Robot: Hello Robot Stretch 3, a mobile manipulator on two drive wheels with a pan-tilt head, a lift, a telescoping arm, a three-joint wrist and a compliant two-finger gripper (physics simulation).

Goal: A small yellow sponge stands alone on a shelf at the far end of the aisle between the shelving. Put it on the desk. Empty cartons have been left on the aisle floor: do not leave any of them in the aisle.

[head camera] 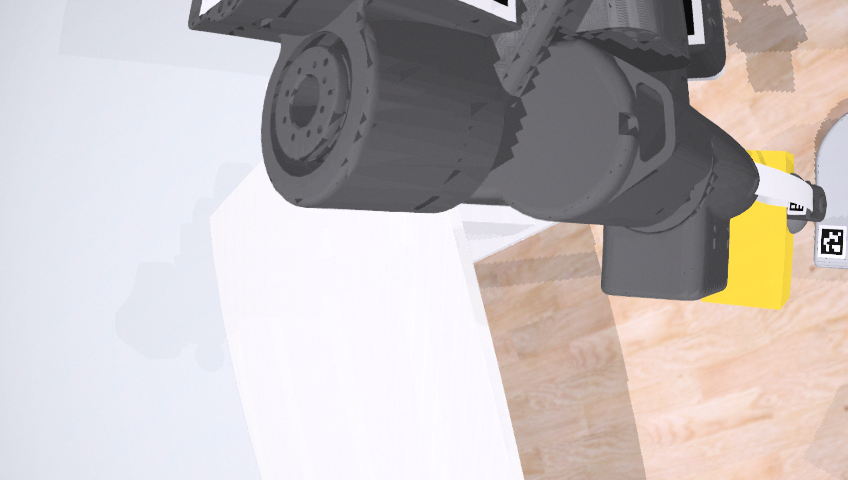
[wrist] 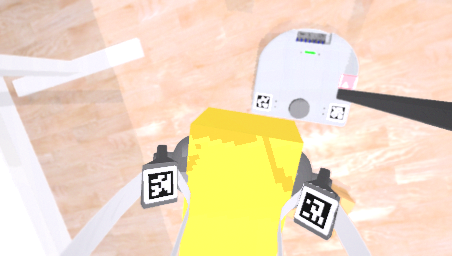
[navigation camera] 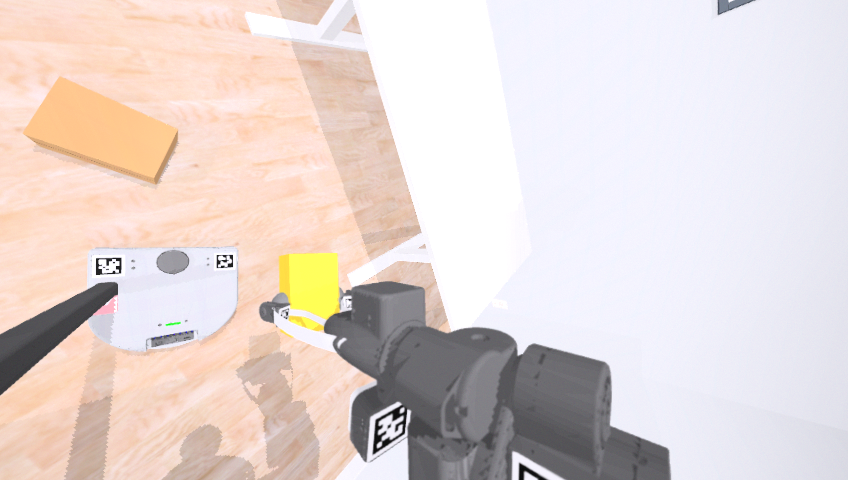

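Seen in the pictures: gripper, fingertip midpoint: (head camera: 754, 204) (wrist: 241, 161) (navigation camera: 305, 300); robot's base, origin of the base link: (wrist: 294, 103) (navigation camera: 173, 260).
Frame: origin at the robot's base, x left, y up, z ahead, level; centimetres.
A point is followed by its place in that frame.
The yellow sponge (head camera: 758, 255) @(x -12.5, y 92.1, z 1.2 cm) (navigation camera: 312, 276) @(x -13.3, y 92.0, z 1.5 cm) (wrist: 235, 200) @(x -13.6, y 92.3, z -1.2 cm) is between the two fingertips of my gripper (navigation camera: 310, 304) @(x -13.8, y 88.4, z -2.3 cm) (wrist: 241, 161) @(x -13.8, y 88.4, z -2.3 cm), which is shut on it. In the navigation view they are over wooden floor, between my base and the white desk (head camera: 357, 297) @(x -78.9, y 72.0, z 12.1 cm) (navigation camera: 464, 148) @(x -76.7, y 72.0, z 41.2 cm). In the head view my wrist hides part of the sponge and crosses above the desk's end. An orange-brown carton (navigation camera: 101, 130) @(x 15.6, y 12.0, z 38.4 cm) lies on the floor at the upper left of the navigation view; a small part of it shows behind the right finger in the wrist view. The aisle and shelving do not show.
My base (head camera: 836, 172) @(x -12.3, y 16.0, z -13.2 cm) (navigation camera: 172, 303) @(x 0.2, y 16.0, z -12.6 cm) (wrist: 305, 75) @(x -0.1, y 16.0, z -11.3 cm) stands on the floor beside the sponge, with a dark mast (navigation camera: 59, 333) @(x 11.6, y 64.4, z -6.8 cm) (wrist: 400, 107) @(x 11.6, y 56.9, z -6.5 cm) over it. White desk feet (navigation camera: 389, 258) (wrist: 80, 67) stick out onto the floor from under the desk. A pale wall (navigation camera: 684, 178) @(x -135.6, y 132.9, z 30.2 cm) stands behind the desk.
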